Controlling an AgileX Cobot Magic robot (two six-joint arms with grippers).
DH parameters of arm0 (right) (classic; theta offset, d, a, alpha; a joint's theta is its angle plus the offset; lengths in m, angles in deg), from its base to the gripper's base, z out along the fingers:
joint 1: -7.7 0.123 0 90
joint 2: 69.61 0 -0.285 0
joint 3: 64.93 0 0.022 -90
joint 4: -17.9 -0.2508 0 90
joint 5: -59.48 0 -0.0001 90
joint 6: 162.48 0.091 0 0
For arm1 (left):
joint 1: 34.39 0.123 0 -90
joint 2: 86.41 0 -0.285 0
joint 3: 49.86 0 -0.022 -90
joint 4: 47.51 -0.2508 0 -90
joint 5: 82.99 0 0.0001 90
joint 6: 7.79 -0.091 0 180
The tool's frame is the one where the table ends.
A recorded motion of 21 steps. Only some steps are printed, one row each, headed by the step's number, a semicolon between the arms.
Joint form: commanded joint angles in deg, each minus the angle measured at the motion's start. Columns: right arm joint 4, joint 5, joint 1, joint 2, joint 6, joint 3; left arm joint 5, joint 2, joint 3, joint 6, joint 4, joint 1.
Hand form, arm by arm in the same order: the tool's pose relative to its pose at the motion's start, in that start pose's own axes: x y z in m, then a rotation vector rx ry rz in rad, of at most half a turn. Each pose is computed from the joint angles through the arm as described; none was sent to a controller.
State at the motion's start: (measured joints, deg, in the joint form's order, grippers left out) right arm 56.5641 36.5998 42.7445 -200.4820 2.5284 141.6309; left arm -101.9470 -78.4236 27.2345 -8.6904 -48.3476 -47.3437
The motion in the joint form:
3: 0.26 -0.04 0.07 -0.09 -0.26 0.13; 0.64 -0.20 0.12 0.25 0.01 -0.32
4: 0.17 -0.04 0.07 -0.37 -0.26 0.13; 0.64 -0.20 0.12 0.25 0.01 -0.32
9: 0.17 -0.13 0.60 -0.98 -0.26 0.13; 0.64 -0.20 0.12 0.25 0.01 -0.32
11: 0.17 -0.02 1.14 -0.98 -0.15 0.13; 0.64 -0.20 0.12 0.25 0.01 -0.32
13: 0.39 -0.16 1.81 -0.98 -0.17 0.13; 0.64 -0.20 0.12 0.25 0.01 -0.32
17: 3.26 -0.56 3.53 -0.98 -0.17 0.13; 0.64 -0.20 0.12 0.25 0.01 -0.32
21: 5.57 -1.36 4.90 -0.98 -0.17 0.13; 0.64 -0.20 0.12 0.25 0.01 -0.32
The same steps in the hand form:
3: -0.0006 0.0002 0.0002 0.0015 -0.0002 -0.0092; -0.0005 -0.0003 0.0000 0.0053 -0.0127 -0.0032
4: 0.0002 0.0019 0.0020 -0.0028 0.0026 -0.0089; -0.0005 -0.0003 0.0000 0.0053 -0.0127 -0.0032
9: -0.0017 0.0084 0.0049 -0.0151 0.0037 -0.0164; -0.0005 -0.0003 0.0000 0.0053 -0.0127 -0.0032
11: -0.0056 0.0112 0.0039 -0.0186 -0.0051 -0.0195; -0.0005 -0.0003 0.0000 0.0053 -0.0127 -0.0032
13: -0.0099 0.0147 0.0025 -0.0226 -0.0111 -0.0295; -0.0005 -0.0003 0.0000 0.0053 -0.0127 -0.0032
17: -0.0206 0.0224 -0.0012 -0.0168 -0.0226 -0.0913; -0.0005 -0.0003 0.0000 0.0053 -0.0127 -0.0032
21: -0.0282 0.0286 -0.0043 -0.0125 -0.0240 -0.1407; -0.0005 -0.0003 0.0000 0.0053 -0.0127 -0.0032

